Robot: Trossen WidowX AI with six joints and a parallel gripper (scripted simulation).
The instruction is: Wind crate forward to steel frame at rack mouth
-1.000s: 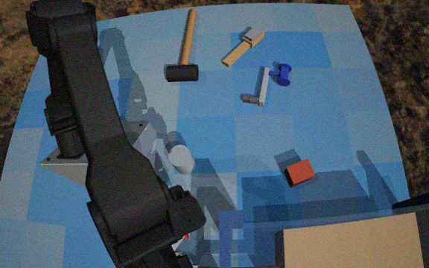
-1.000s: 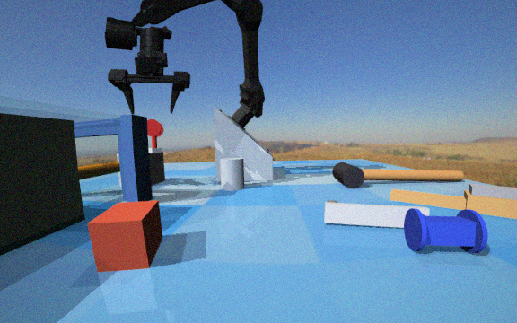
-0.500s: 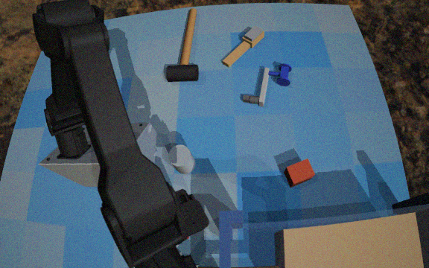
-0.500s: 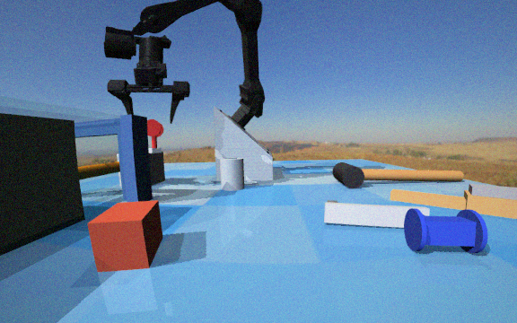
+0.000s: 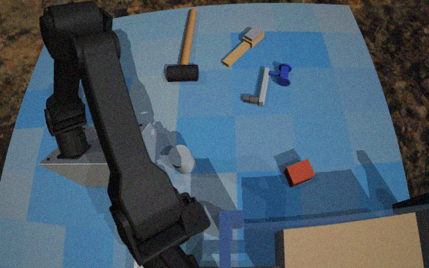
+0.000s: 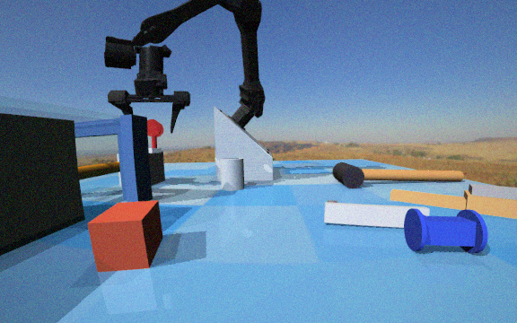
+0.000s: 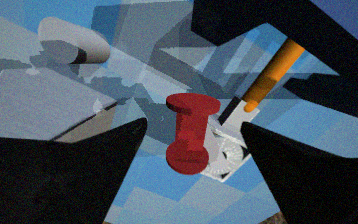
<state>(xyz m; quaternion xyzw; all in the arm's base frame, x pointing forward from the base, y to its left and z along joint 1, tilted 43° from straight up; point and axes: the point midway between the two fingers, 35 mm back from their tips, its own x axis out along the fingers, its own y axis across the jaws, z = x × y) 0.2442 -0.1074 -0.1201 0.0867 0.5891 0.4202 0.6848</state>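
Now: the red grip right at my gripper tip. The rest, counted from my gripper tip: crank with blue grip 43 cm to the left, 21 cm ahead, 12 cm below; frame 10 cm ahead, 8 cm to the right, 3 cm below; winch 10 cm below, 9 cm to the right, 7 cm behind.
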